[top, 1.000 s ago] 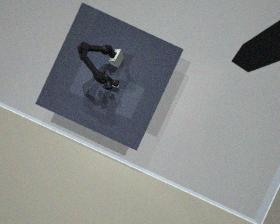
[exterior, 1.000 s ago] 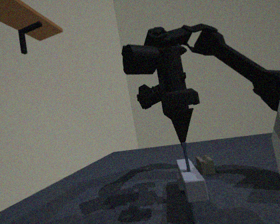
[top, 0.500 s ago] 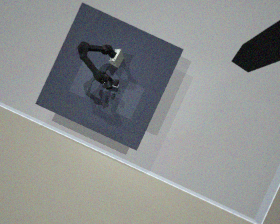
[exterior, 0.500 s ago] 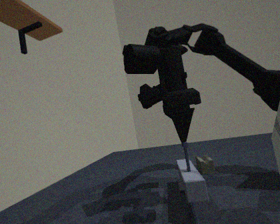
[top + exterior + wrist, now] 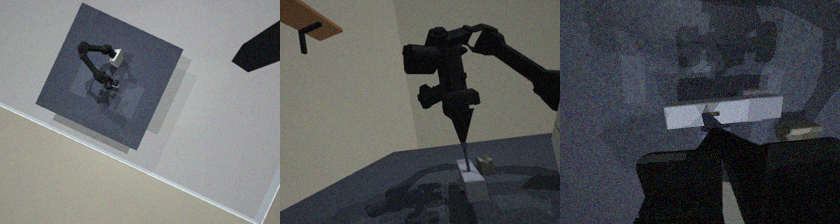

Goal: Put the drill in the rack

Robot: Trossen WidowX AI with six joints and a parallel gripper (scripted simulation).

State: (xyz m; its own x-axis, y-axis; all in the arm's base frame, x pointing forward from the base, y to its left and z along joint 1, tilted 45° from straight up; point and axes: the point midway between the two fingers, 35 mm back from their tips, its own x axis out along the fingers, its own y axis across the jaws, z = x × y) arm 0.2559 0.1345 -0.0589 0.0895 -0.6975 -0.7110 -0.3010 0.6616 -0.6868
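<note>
My gripper tip is 9 cm above the block, 3 cm to the left of it and 1 cm short of it.
</note>
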